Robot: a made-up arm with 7 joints. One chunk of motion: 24 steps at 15 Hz.
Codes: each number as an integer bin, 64 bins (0 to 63) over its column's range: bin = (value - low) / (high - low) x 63, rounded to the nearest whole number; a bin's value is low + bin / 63 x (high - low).
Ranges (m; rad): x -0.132..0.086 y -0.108..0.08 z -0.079..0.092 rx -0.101..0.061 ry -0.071..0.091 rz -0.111..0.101
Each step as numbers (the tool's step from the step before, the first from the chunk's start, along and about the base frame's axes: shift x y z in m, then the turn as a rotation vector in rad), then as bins.
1 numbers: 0.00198 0.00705 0.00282 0.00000 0.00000 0.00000
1 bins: 39 39 30 39 28 33
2 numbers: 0.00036 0.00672 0.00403 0.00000 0.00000 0.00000
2 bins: 38 38 31 39 28 33
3 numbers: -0.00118 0.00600 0.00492 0.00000 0.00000 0.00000
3 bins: 38 38 31 39 28 33
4 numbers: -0.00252 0.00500 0.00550 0.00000 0.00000 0.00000
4 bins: 37 38 31 39 28 33
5 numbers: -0.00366 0.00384 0.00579 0.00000 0.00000 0.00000
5 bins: 37 37 31 39 28 33
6 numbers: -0.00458 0.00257 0.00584 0.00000 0.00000 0.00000
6 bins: 37 37 31 39 28 33
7 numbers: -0.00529 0.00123 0.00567 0.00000 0.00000 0.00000
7 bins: 37 37 31 39 28 33
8 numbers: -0.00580 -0.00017 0.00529 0.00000 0.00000 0.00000
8 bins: 36 36 31 39 28 33
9 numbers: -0.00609 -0.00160 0.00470 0.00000 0.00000 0.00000
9 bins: 36 36 31 39 28 33
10 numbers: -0.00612 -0.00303 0.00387 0.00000 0.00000 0.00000
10 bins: 36 35 31 39 28 33
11 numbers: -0.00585 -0.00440 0.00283 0.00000 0.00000 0.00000
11 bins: 36 35 30 39 28 33
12 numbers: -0.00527 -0.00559 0.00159 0.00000 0.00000 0.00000
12 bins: 37 34 30 39 28 33
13 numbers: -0.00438 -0.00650 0.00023 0.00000 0.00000 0.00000
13 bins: 37 34 29 39 28 33
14 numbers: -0.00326 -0.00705 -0.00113 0.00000 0.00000 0.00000
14 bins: 37 34 29 39 28 33
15 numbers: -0.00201 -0.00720 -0.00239 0.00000 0.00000 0.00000
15 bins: 38 34 28 39 28 33
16 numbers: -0.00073 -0.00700 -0.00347 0.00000 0.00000 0.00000
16 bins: 38 34 28 39 28 33
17 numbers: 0.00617 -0.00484 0.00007 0.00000 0.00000 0.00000
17 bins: 40 35 29 39 28 33
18 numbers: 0.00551 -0.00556 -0.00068 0.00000 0.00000 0.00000
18 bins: 40 34 29 39 28 33
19 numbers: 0.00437 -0.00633 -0.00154 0.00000 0.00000 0.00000
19 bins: 39 34 29 39 28 33
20 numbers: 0.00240 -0.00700 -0.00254 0.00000 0.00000 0.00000
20 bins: 39 34 28 39 28 33
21 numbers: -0.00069 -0.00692 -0.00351 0.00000 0.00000 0.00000
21 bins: 38 34 28 39 28 33
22 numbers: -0.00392 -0.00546 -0.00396 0.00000 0.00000 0.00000
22 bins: 37 34 28 39 28 33
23 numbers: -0.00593 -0.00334 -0.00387 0.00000 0.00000 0.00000
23 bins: 36 35 28 39 28 33
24 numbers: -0.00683 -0.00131 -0.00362 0.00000 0.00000 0.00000
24 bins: 36 36 28 39 28 33
